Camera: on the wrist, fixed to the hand. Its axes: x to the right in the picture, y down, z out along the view.
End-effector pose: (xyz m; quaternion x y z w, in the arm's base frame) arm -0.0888 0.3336 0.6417 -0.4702 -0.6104 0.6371 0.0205
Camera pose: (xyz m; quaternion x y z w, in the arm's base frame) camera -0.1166 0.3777 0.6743 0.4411 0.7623 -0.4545 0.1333
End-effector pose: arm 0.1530 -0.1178 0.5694 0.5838 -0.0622 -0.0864 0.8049
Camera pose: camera 0.1767 -0.1180 0.5127 0.3320 -0.0624 -0.1135 0.9343
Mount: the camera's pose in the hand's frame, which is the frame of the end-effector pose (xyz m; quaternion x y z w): 0.0232 -0.0524 -0.0222 -0.2799 -0.0297 0.0051 0.9595
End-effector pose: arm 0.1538 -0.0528 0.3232 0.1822 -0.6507 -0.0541 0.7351
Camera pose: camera 0.1872 -0.1044 0.3253 -0.0359 -0.6320 -0.2357 0.7374
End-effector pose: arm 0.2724 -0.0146 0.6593 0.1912 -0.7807 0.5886 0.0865
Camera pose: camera 0.2702 -0.0103 0.7206 0.1728 -0.9174 0.3410 0.1103
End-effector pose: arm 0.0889 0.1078 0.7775 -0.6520 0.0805 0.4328 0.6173
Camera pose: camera 0.1469 0.1101 0.7976 -0.7852 -0.0589 0.4604 0.4100
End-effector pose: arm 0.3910 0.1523 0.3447 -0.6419 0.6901 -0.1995 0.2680
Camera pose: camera 0.4172 0.1227 0.3918 -0.6934 0.7134 0.0222 0.0990
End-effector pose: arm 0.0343 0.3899 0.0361 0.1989 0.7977 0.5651 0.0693
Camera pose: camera -0.0068 0.3649 -0.0021 0.1923 0.6042 0.7600 0.1430
